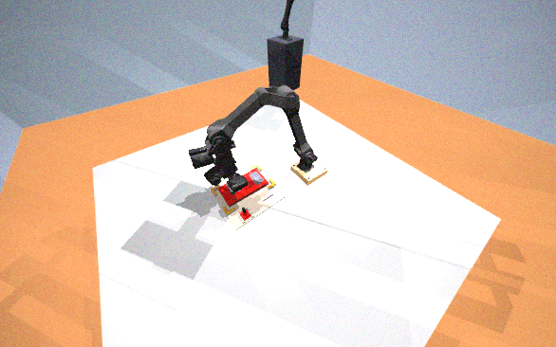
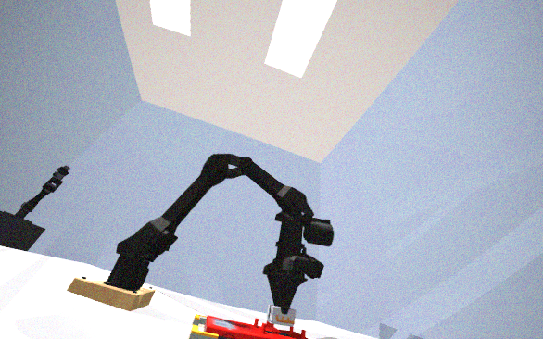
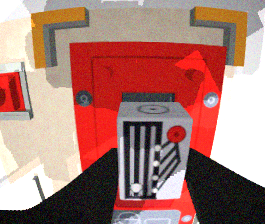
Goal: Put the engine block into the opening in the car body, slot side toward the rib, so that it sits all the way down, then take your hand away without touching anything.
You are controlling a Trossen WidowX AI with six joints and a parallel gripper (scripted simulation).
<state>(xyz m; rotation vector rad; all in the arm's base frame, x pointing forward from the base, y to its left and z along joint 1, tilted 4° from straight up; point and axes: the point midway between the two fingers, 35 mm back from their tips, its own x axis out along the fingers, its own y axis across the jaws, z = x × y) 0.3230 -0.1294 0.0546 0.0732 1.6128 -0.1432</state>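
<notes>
The engine block is 1 cm below my gripper tip.
</notes>
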